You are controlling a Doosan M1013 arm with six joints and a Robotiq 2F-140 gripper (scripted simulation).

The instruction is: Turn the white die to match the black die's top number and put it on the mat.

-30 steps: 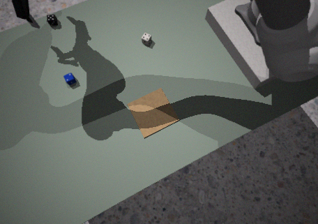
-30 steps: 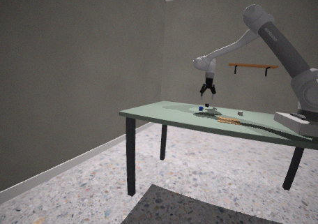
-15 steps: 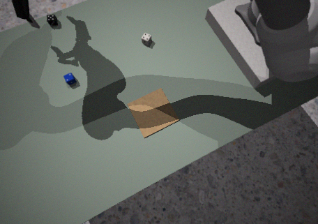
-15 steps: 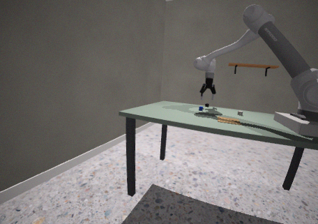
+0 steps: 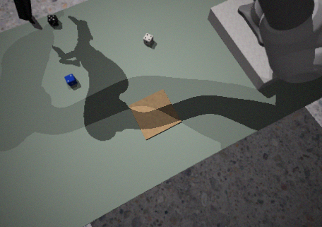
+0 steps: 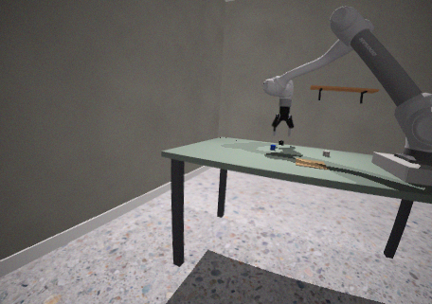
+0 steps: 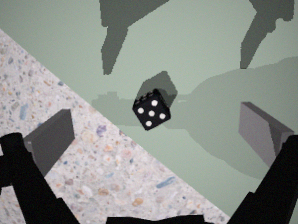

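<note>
My gripper is now 31 cm past the white die, 22 cm to the right of it and 6 cm above it. From my hand the other things lie so: brown mat 51 cm to the left, 21 cm behind, 7 cm below; then blue die 27 cm to the left, 6 cm below, 2 cm ahead; then black die 6 cm below, 1 cm to the right.
</note>
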